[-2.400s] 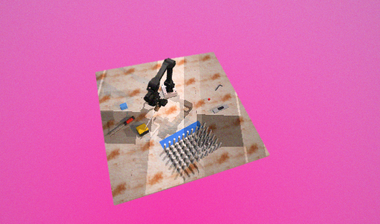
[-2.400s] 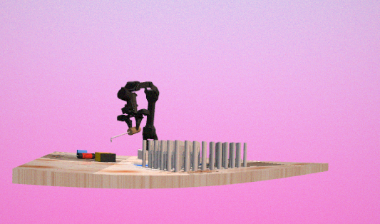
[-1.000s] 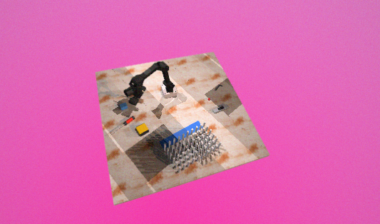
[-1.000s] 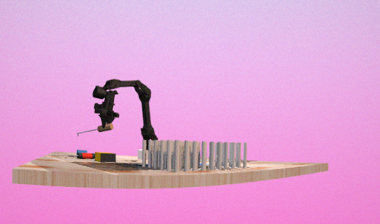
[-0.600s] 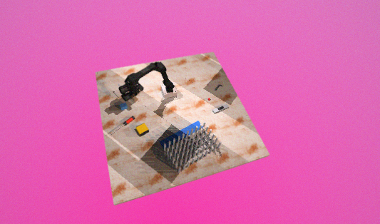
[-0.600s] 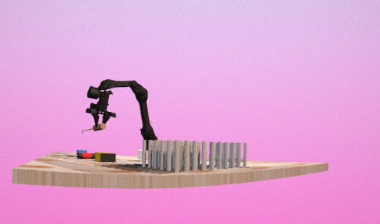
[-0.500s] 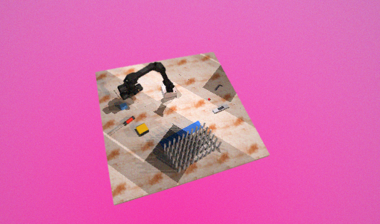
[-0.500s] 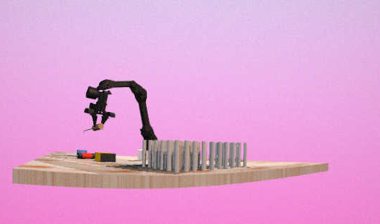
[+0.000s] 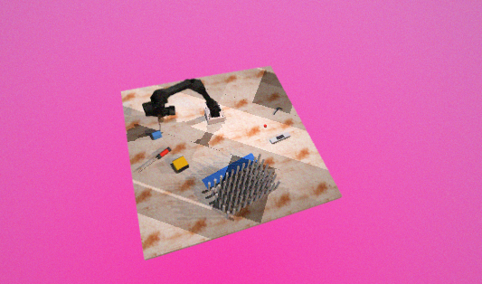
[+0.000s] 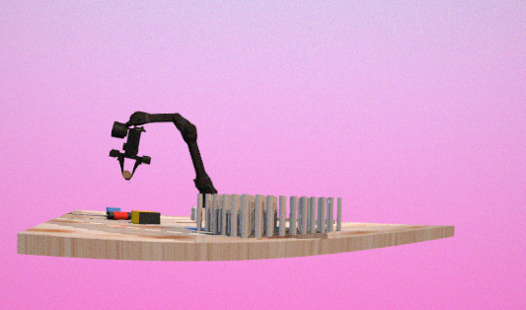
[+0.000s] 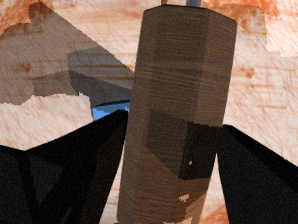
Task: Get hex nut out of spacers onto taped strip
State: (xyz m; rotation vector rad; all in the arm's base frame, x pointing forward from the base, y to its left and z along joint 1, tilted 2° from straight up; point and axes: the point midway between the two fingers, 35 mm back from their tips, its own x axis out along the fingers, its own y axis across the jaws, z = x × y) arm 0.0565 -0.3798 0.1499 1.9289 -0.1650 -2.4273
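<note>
Right now the blue block is 16 cm below my gripper tip, 5 cm to the right of it and 3 cm ahead of it. From my gripper tip the other things lie so: yellow block (30 cm ahead, 16 cm below, 8 cm to the left); brown-handled tool (11 cm behind); blue taped strip (40 cm to the left, 40 cm ahead, 18 cm below).
</note>
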